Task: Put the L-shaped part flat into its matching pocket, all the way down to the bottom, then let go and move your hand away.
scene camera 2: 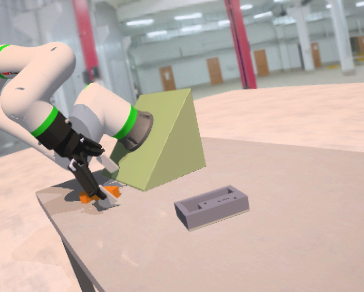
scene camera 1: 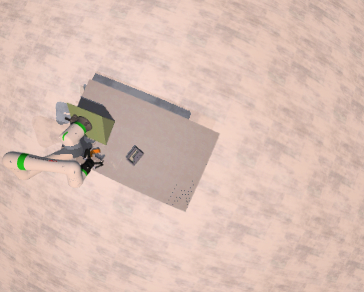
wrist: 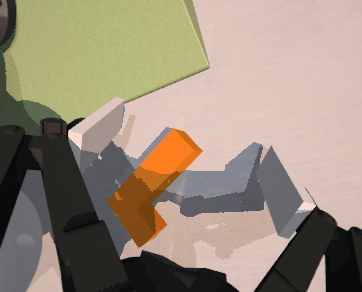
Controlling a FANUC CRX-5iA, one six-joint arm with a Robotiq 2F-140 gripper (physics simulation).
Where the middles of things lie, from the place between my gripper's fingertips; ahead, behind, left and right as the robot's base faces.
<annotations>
I see the orange L-shaped part [wrist: 132, 203] 6 cm behind my hand, 4 cm to the right of it and 3 cm below it. From my hand the other things lie so: grey pocket block [scene camera 2: 195, 212] 32 cm ahead, 10 cm to the left, 2 cm below.
</annotations>
